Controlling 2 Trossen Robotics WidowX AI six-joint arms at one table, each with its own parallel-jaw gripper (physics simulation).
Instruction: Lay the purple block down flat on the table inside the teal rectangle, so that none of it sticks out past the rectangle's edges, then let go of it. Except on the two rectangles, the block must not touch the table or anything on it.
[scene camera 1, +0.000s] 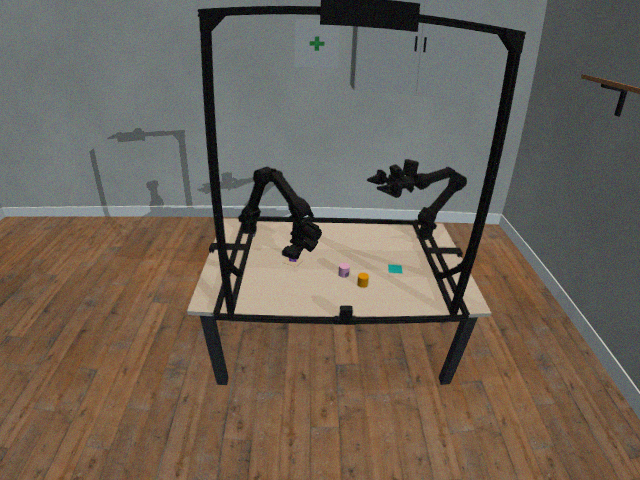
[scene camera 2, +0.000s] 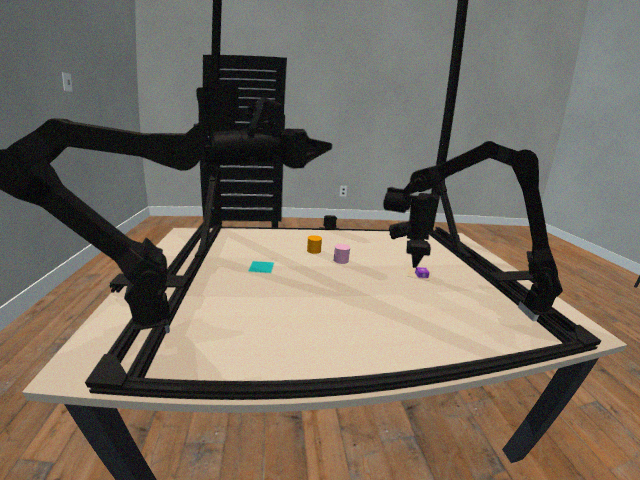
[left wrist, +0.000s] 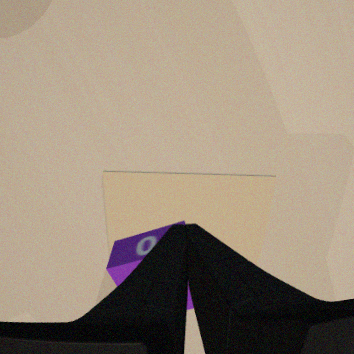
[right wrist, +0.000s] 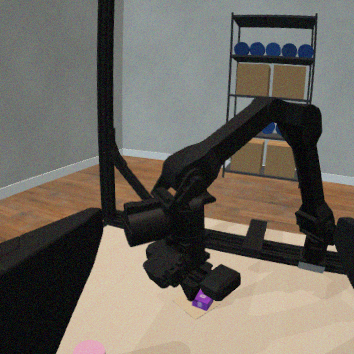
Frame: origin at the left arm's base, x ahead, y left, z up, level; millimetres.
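Where they show: left gripper, between the fingertips: (scene camera 1: 296, 258) (scene camera 2: 414, 267) (left wrist: 183, 235) (right wrist: 190, 299); right gripper, between the fingertips: (scene camera 1: 371, 183) (scene camera 2: 320, 144) (right wrist: 222, 225); left arm's base, origin of its link: (scene camera 1: 248, 230) (scene camera 2: 536, 307) (right wrist: 312, 257); right arm's base, origin of its link: (scene camera 1: 425, 236) (scene camera 2: 151, 318).
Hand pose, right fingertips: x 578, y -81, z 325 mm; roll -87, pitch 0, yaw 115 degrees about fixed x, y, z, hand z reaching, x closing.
Observation:
Each offset is from my right fingertips to the centre of the thing. "spot": to the spot under its first point.
The purple block {dx -325, dy -116, dz -334 mm} (scene camera 1: 293, 259) (scene camera 2: 422, 272) (left wrist: 130, 256) (right wrist: 203, 300) lies turned at an angle on a pale tan rectangle {spot: dx -305, dy -146, dz -343 mm} (left wrist: 211, 200) (right wrist: 189, 309) on the table. My left gripper (scene camera 1: 292, 253) (scene camera 2: 417, 261) (left wrist: 183, 235) is shut with nothing between its fingers; its tips are just above and beside the block, and the fingers hide part of it in the left wrist view. The teal rectangle {spot: dx +132, dy -138, dz -343 mm} (scene camera 1: 394, 269) (scene camera 2: 261, 267) lies bare, far across the table. My right gripper (scene camera 1: 373, 184) (scene camera 2: 325, 146) is open and empty, high above the table.
A pink cylinder {dx -95, dy -198, dz -321 mm} (scene camera 1: 344, 270) (scene camera 2: 341, 253) (right wrist: 88, 347) and an orange cylinder {dx -14, dy -260, dz -322 mm} (scene camera 1: 363, 279) (scene camera 2: 314, 244) stand between the block and the teal rectangle. A black frame (scene camera 1: 210, 143) surrounds the table. A shelf rack (right wrist: 275, 21) stands at the wall.

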